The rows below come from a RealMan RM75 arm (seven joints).
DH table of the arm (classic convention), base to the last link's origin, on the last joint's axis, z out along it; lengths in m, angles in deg. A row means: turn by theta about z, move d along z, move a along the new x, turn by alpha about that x. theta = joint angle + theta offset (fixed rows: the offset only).
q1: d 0.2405, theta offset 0, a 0, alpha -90
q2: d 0, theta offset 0, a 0, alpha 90
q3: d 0.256, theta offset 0, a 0, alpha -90
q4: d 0, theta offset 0, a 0, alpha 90
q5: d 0.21, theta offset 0, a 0, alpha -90
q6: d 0, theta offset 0, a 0, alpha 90
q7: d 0.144, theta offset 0, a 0, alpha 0
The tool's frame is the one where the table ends.
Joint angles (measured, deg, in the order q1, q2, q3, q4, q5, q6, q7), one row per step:
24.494 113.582 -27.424 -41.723 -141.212 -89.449 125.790
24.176 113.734 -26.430 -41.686 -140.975 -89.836 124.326
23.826 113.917 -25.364 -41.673 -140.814 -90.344 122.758
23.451 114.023 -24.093 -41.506 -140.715 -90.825 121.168
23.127 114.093 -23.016 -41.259 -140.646 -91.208 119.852
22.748 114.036 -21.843 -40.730 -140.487 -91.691 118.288
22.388 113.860 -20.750 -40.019 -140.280 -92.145 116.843
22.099 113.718 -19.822 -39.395 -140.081 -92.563 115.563
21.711 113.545 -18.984 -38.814 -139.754 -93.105 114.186
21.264 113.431 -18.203 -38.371 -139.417 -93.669 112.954
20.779 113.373 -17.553 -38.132 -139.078 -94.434 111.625
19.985 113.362 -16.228 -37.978 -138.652 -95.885 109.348
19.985 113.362 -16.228 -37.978 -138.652 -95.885 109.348
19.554 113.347 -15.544 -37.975 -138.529 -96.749 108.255
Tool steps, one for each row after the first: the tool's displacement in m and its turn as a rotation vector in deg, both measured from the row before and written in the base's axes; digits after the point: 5 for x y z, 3 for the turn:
0.00076 -0.00239 0.00025 0.616 0.465 0.792
0.00077 -0.00291 0.00011 0.565 0.480 0.850
0.00143 -0.00330 0.00047 0.691 0.515 0.683
0.00134 -0.00298 0.00016 0.570 0.470 0.497
0.00166 -0.00362 0.00027 0.598 0.627 0.593
0.00173 -0.00349 0.00044 0.577 0.676 0.490
0.00118 -0.00286 0.00026 0.512 0.604 0.504
0.00115 -0.00332 0.00059 0.537 0.620 0.629
0.00112 -0.00355 0.00058 0.552 0.608 0.523
0.00063 -0.00384 0.00064 0.444 0.537 0.770
0.00073 -0.00649 0.00156 0.900 0.843 1.383
0.00000 0.00000 0.00000 0.000 0.000 0.000
0.00037 -0.00370 0.00105 0.384 0.414 0.674

